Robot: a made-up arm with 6 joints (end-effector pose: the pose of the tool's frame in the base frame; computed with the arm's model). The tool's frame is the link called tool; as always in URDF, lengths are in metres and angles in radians. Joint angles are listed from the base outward.
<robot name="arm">
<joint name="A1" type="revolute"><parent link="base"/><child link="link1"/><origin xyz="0.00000 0.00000 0.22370" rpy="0.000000 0.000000 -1.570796"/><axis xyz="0 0 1"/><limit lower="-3.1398" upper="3.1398" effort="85" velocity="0.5"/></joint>
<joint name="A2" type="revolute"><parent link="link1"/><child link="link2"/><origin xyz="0.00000 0.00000 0.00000" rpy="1.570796 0.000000 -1.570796"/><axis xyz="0 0 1"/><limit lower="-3.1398" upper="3.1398" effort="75" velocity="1.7"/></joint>
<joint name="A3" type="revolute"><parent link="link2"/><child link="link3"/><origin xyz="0.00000 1.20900 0.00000" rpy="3.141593 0.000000 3.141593"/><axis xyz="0 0 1"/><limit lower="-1.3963" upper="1.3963" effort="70" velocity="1.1"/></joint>
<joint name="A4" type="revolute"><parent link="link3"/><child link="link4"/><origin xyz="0.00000 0.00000 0.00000" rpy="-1.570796 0.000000 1.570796"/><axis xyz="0 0 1"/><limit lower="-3.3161" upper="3.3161" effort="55" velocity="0.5"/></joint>
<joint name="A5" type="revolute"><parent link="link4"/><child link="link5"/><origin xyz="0.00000 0.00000 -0.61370" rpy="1.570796 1.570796 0.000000"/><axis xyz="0 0 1"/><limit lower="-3.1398" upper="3.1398" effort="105" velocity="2.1"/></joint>
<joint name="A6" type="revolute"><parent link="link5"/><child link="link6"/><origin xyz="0.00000 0.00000 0.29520" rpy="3.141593 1.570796 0.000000"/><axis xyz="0 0 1"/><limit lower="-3.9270" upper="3.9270" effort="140" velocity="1.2"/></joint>
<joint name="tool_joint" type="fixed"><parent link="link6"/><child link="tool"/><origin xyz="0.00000 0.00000 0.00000" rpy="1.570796 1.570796 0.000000"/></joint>
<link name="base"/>
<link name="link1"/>
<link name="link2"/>
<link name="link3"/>
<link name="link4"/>
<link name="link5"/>
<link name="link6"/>
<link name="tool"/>
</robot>
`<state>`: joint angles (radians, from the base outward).
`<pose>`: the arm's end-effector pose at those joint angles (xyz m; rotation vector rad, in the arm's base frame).
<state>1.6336 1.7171 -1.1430 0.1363 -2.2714 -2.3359</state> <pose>0.2531 0.6348 -0.1616 -2.0200 -1.1943 -1.5081</pose>
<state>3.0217 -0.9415 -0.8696 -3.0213 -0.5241 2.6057</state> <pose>0.3251 -0.3343 0.9440 -0.8926 -0.5506 -2.8883</pose>
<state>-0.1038 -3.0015 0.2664 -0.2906 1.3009 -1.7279</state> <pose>-0.8133 -0.1996 -0.9669 1.1393 0.9178 -1.6615</pose>
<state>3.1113 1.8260 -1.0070 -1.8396 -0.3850 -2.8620</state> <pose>-0.5008 -0.0633 0.0033 1.4628 0.0107 -0.6273</pose>
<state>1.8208 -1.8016 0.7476 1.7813 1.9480 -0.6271</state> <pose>0.3973 -1.8051 0.0503 0.2575 3.0205 0.4823</pose>
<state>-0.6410 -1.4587 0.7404 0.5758 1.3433 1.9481</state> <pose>-1.5043 0.8135 0.7610 0.2901 0.9685 1.6414</pose>
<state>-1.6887 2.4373 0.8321 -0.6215 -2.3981 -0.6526</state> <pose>-0.3077 -0.5576 -1.3051 -1.8273 -1.1581 -0.5959</pose>
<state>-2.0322 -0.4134 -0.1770 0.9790 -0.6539 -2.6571</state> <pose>-0.1713 0.0254 1.7128 0.7482 -2.0480 -1.8710</pose>
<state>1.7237 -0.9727 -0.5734 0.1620 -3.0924 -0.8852</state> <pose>0.3568 -0.4026 1.1869 -1.3816 1.5285 -0.4126</pose>
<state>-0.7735 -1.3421 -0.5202 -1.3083 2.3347 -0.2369</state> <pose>-0.4477 0.3301 0.7532 -0.2565 2.6663 0.7799</pose>
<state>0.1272 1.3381 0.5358 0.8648 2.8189 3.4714</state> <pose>1.7745 0.0339 0.2174 -1.4298 -0.9210 -2.4706</pose>
